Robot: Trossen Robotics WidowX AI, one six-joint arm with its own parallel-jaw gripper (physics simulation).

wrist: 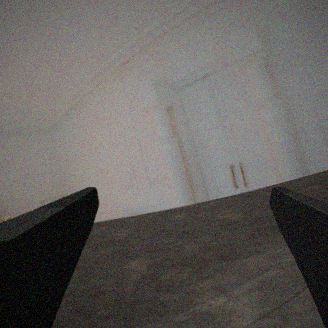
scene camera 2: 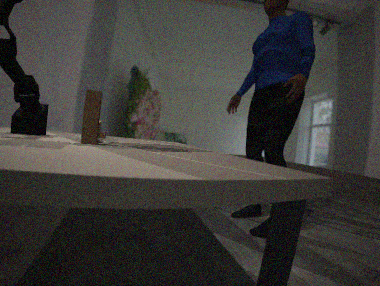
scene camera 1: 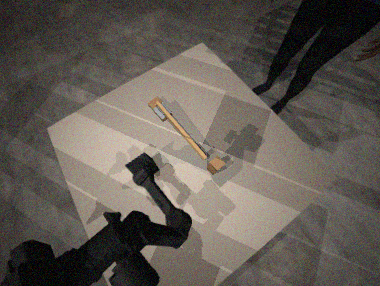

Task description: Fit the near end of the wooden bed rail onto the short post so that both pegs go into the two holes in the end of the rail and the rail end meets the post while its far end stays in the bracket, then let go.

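Where they show: gripper, fingertip midpoint: (wrist: 185,196); arm's base at its link origin: (scene camera 2: 31,111) (scene camera 1: 144,167).
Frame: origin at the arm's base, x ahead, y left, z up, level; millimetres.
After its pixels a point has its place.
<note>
The wooden bed rail (scene camera 1: 182,131) @(z -22, x 282, y 17 mm) lies diagonally on the table in scene camera 1. Its far end is at the wooden far post (scene camera 1: 154,102) @(z 1, x 293, y 256 mm), beside the grey bracket (scene camera 1: 160,113) @(z -65, x 276, y 221 mm). Its near end lies close to the short post (scene camera 1: 217,164) @(z 79, x 263, y -250 mm), seemingly with a small gap. The short post (scene camera 2: 91,117) @(z -12, x 268, y -270 mm) stands upright in scene camera 2, largely hiding what is behind it. The pegs and holes are too small to make out. My gripper (wrist: 185,196) @(z 517, x -234, y -227 mm) is open and empty, well away from the rail, facing floor and wall. Its fingertips cannot be made out in the scene views.
The arm's base (scene camera 1: 142,164) @(z 31, x 8, y 7 mm) (scene camera 2: 29,119) @(z -37, x 5, y -33 mm) stands on the table (scene camera 1: 260,200) @(z -101, x 328, y -540 mm) (scene camera 2: 150,191) @(z -117, x 360, y -716 mm), left of the short post. The arm rises above it, towards the lower left of scene camera 1. A person (scene camera 1: 305,55) (scene camera 2: 282,55) stands beyond the table. Shadows cross the tabletop.
</note>
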